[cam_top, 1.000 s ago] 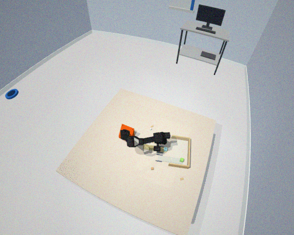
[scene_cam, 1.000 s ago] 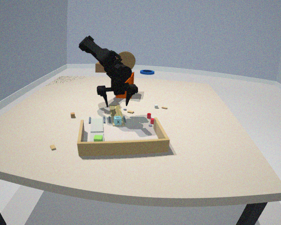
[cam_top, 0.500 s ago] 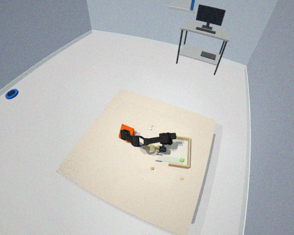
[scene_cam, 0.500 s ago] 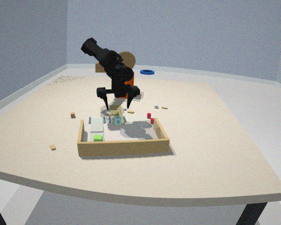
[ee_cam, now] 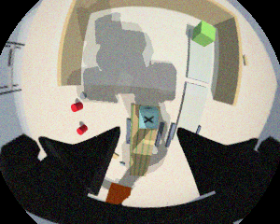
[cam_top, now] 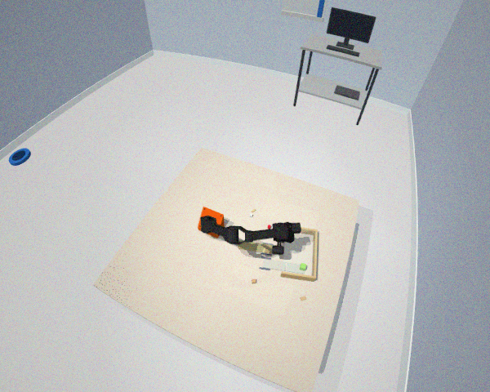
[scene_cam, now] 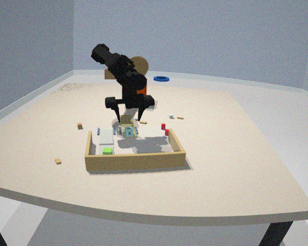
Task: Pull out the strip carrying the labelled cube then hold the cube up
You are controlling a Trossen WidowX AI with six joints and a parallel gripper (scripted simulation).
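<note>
The labelled cube is 40 mm below my gripper tip. From my gripper tip the other things lie so: strip (100 mm behind, 60 mm below, 20 mm to the right).
</note>
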